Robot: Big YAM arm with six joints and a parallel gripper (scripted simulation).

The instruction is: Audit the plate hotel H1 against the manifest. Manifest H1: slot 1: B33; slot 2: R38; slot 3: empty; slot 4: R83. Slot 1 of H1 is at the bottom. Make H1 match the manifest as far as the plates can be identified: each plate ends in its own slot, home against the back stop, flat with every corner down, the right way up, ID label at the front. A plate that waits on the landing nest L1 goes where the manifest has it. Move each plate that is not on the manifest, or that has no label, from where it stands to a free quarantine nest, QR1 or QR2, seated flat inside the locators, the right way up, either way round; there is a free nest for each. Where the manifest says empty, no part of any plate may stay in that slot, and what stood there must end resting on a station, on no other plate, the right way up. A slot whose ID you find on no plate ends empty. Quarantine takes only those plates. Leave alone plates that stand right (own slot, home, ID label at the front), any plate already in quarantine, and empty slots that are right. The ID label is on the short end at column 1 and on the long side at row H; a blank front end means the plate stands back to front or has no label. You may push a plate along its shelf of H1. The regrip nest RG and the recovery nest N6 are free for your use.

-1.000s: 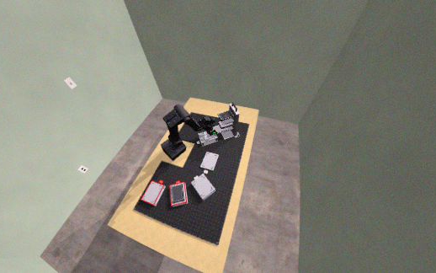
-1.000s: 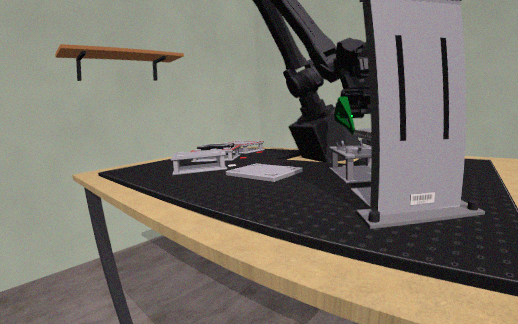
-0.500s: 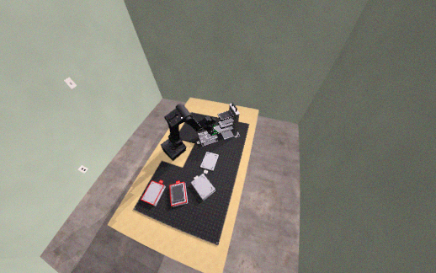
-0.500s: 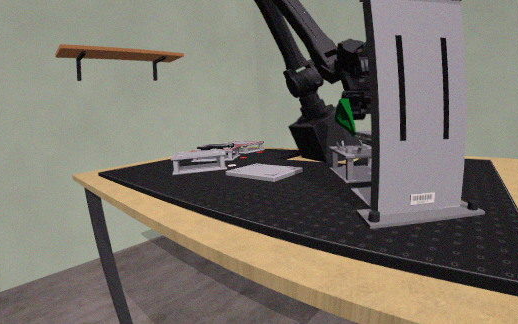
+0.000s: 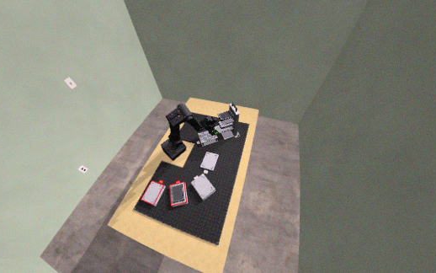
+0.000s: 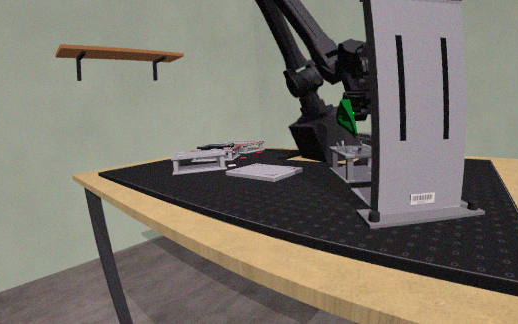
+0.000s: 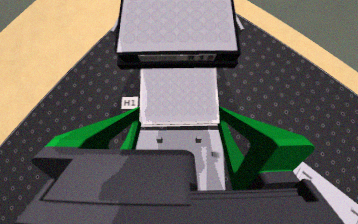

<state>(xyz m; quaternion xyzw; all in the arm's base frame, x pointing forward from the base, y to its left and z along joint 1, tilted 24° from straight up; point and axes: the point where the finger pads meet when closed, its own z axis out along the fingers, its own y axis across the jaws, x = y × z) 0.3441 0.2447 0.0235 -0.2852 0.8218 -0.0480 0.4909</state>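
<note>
My gripper is now 5 cm short of the pale plate, 3 cm to the right of it and 1 cm above it. Also, from my hand: dark plate 8 cm ahead, 5 cm above, 4 cm to the left; then H1 tag 11 cm to the left, 11 cm below, 1 cm behind; then grey back panel 16 cm ahead, 8 cm to the left, 5 cm above.
</note>
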